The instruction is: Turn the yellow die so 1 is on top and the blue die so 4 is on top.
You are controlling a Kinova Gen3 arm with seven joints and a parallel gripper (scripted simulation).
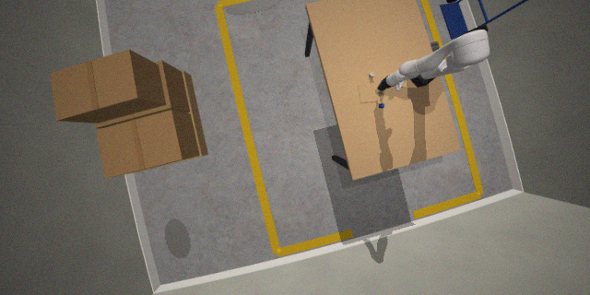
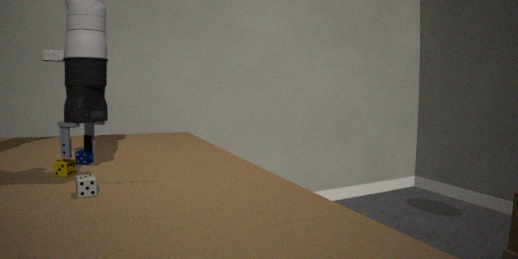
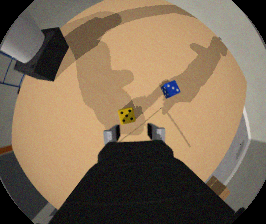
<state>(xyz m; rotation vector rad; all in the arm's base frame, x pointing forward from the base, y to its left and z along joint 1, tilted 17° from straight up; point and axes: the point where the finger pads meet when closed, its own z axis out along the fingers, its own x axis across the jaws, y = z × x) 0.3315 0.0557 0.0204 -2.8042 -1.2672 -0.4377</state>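
Right now the yellow die is 40 mm below my hand, 30 mm behind it and 10 mm to the left of it. Round my hand: white die (130 mm to the right, 40 mm below, 30 mm ahead); then tan mat (80 mm ahead, 60 mm below); then blue die (120 mm to the left, 40 mm below).
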